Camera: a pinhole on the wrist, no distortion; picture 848 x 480 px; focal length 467.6 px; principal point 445.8 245.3 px. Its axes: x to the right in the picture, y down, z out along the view. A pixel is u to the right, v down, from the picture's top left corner.
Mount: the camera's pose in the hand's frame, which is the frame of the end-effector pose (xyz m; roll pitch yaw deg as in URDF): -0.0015 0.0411 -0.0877 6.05 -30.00 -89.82
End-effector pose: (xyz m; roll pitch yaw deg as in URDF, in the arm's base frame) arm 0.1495 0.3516 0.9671 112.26 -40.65 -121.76
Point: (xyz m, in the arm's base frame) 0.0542 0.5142 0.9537
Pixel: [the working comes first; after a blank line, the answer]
In the camera's frame: 0.0549 -0.0495 0.2335

556 146
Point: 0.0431 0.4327 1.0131
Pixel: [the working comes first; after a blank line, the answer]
In the camera's frame: 0.0545 0.0420 0.1898

580 349
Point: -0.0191 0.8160 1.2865
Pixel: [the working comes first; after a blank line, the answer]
In the camera's frame: -0.3061 0.0317 0.4986

159 275
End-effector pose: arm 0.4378 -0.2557 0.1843 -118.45 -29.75 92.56
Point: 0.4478 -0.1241 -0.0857
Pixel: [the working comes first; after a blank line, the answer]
In the camera's frame: -0.0908 0.0140 0.3025

305 267
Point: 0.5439 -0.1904 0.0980
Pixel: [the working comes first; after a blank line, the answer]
In the camera's frame: -0.0682 0.0207 0.0861

75 358
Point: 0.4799 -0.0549 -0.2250
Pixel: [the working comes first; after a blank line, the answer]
In the camera's frame: -0.2016 0.0161 0.4162

219 263
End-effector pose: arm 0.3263 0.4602 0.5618 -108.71 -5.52 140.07
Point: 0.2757 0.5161 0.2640
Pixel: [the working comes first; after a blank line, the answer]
In the camera's frame: -0.1286 0.0769 0.2700

223 378
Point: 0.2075 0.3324 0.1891
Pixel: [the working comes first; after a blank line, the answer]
In the camera's frame: -0.0351 0.0230 0.4499

409 269
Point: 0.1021 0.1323 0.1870
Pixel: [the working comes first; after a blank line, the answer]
In the camera's frame: 0.1326 -0.0093 0.5982

549 238
